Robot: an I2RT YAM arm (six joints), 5 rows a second.
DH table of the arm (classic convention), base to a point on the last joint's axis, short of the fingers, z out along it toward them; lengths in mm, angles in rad. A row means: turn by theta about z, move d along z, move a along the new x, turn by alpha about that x. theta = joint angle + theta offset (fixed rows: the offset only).
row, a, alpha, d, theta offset
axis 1, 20, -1.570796, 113.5, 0
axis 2, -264, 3.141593, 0, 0
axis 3, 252.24, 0, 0, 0.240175
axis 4, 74, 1.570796, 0, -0.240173
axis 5, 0, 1.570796, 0, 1.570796
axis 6, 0, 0, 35.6, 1.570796
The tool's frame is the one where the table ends.
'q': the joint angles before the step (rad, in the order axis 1, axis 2, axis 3, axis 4, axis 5, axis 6). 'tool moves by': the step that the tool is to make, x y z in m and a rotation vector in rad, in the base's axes. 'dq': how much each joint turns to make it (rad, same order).
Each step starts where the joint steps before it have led.
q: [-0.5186 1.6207 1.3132 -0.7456 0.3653 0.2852]
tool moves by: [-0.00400 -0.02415 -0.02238 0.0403 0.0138 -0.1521]
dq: [-0.0645 0.0702 0.0000 0.0019 0.0168 0.0968]
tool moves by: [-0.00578 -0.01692 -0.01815 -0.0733 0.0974 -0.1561]
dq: [-0.0351 0.0603 0.0000 -0.0107 0.1545 0.0718]
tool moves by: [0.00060 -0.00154 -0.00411 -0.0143 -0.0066 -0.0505]
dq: [-0.0004 0.0137 0.0000 0.0005 0.0255 0.0514]
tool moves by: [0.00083 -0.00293 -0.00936 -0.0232 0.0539 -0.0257]
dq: [-0.0007 0.0305 0.0000 -0.0042 0.0557 0.0077]
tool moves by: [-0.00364 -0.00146 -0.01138 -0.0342 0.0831 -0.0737]
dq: [-0.0019 0.0355 0.0000 -0.0493 0.0934 0.0599]
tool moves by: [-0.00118 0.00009 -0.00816 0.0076 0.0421 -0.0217]
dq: [0.0000 0.0241 0.0001 -0.0298 0.0226 0.0229]
